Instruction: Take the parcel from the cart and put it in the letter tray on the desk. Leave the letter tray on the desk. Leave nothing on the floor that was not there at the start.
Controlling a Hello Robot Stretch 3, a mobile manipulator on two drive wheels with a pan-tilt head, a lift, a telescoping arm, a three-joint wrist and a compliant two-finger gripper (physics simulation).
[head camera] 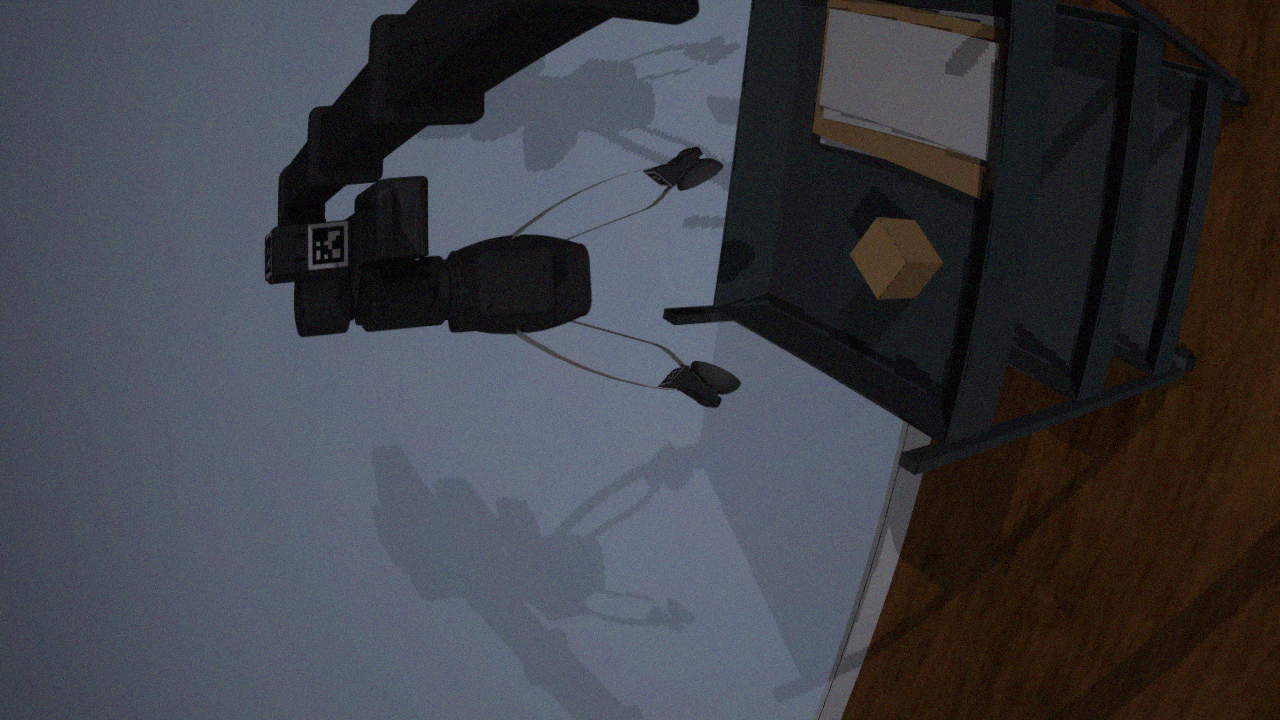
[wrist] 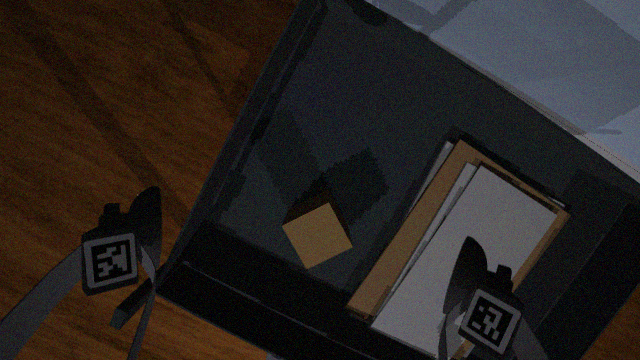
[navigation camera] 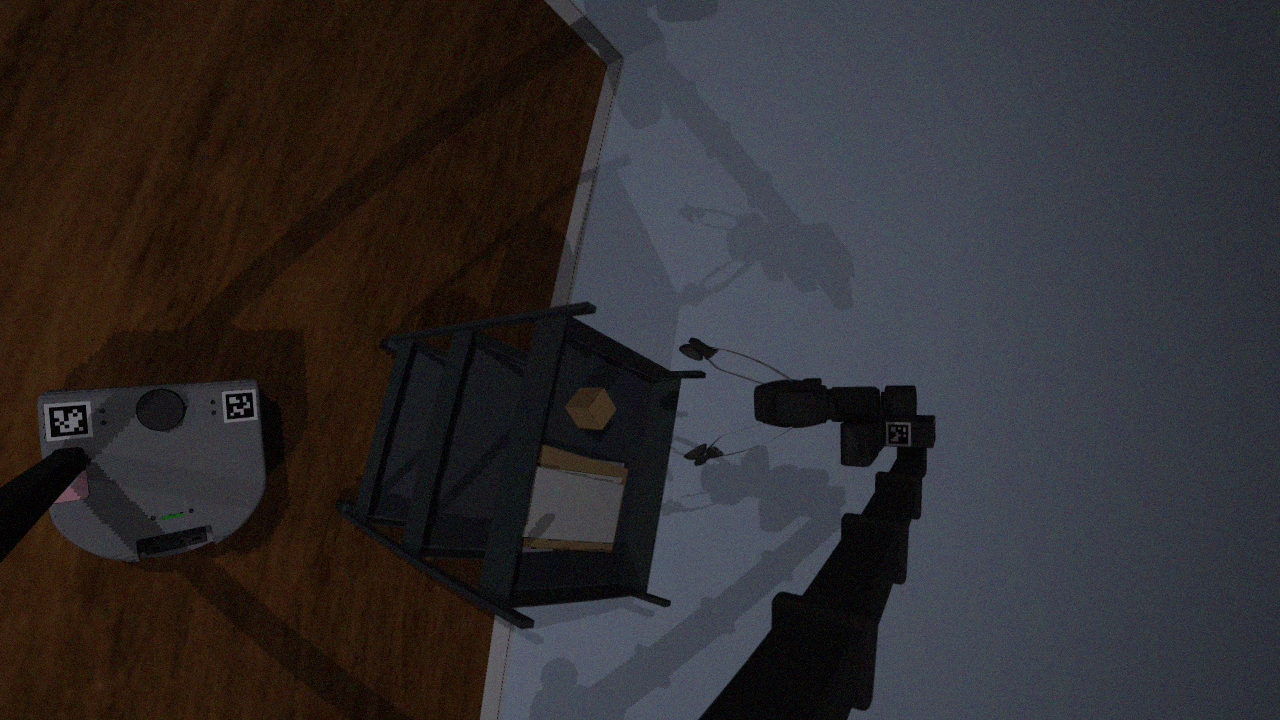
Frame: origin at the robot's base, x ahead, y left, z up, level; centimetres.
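Seen in the pictures: gripper, fingertip midpoint: (head camera: 726, 272) (wrist: 308, 239) (navigation camera: 683, 402); robot's base, link origin: (navigation camera: 161, 407).
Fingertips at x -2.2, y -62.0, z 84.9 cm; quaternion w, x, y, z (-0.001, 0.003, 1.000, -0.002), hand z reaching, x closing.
Observation:
Offsets run from my fingertips to a thing's top centre. Level surfaces: height alone.
The parcel, a small tan box @(dz -13.0, dx -0.9, dy +4.6 cm) (head camera: 895, 257) (navigation camera: 590, 408) (wrist: 317, 235), lies on the top shelf of the dark cart (head camera: 1015, 223) (navigation camera: 532, 402) (wrist: 360, 90), beside a stack of papers. My gripper (head camera: 708, 275) (navigation camera: 699, 401) (wrist: 308, 239) is open and empty, pointing down from above the cart, with space between its fingertips and the parcel. In the wrist view the parcel shows between the two fingers; the left finger overlaps the floor past the shelf edge and the right finger overlaps the papers. The desk and the letter tray do not show in these views.
White sheets and tan folders @(dz -17.0, dx -17.9, dy +8.0 cm) (head camera: 908, 80) (navigation camera: 577, 505) (wrist: 500, 215) lie on the shelf next to the parcel. The shelf has raised edges and corner posts. A pale wall (head camera: 179, 447) (navigation camera: 1074, 268) stands behind the cart. My base (navigation camera: 196, 465) is on the wooden floor @(dz -84.9 cm) (navigation camera: 179, 134) in front.

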